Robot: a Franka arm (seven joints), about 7 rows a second.
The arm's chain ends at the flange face. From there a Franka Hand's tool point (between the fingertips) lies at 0.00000 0.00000 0.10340 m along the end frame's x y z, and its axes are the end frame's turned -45 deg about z.
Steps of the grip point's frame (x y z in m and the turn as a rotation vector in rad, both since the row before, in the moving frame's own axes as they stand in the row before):
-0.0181, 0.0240, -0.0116, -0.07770, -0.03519, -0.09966
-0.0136, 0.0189, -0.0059, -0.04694, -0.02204, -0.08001
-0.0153, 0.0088, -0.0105, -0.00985, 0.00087, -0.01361
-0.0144, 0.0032, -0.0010, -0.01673, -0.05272, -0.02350
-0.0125, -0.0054, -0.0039, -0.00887, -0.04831, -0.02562
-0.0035, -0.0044, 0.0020, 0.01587, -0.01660, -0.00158
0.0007, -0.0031, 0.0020, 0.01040, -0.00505, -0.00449
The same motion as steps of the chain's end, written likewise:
0.0007, 0.0217, -0.0112, -0.07983, 0.03006, -0.09966
0.0017, 0.0180, -0.0058, -0.04878, 0.01761, -0.08001
-0.0054, 0.0164, -0.0105, -0.00635, 0.00758, -0.01361
-0.0053, 0.0073, -0.0008, -0.04911, -0.02545, -0.02350
-0.0098, 0.0008, -0.0038, -0.04043, -0.02789, -0.02562
-0.0032, -0.0007, 0.0020, -0.00052, -0.02296, -0.00158
-0.0006, -0.0023, 0.0020, 0.00378, -0.01092, -0.00449

